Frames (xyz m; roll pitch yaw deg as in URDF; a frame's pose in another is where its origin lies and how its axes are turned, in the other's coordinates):
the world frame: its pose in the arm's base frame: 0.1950 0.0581 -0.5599 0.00 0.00 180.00
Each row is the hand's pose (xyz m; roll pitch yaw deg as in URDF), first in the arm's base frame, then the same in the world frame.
Working: the arm's base frame: its pose in the world frame: 0.1950 0.0581 0.5599 0.00 0.00 -180.00

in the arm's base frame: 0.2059 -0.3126 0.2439 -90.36 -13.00 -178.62
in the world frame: -0.0109 0.3707 0.8038 -90.36 -13.00 1.38
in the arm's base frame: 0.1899 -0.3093 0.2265 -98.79 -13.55 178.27
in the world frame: 0.0051 0.3674 0.7864 -98.79 -13.55 -1.73
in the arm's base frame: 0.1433 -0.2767 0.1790 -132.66 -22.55 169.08
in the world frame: 0.0517 0.3348 0.7389 -132.66 -22.55 -10.92
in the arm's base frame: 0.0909 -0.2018 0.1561 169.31 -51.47 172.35
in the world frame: 0.1041 0.2599 0.7160 169.31 -51.47 -7.65
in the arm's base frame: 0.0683 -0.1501 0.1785 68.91 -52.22 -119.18
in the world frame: 0.1267 0.2082 0.7384 68.91 -52.22 60.82
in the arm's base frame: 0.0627 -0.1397 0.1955 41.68 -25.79 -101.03
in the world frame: 0.1323 0.1978 0.7554 41.68 -25.79 78.97
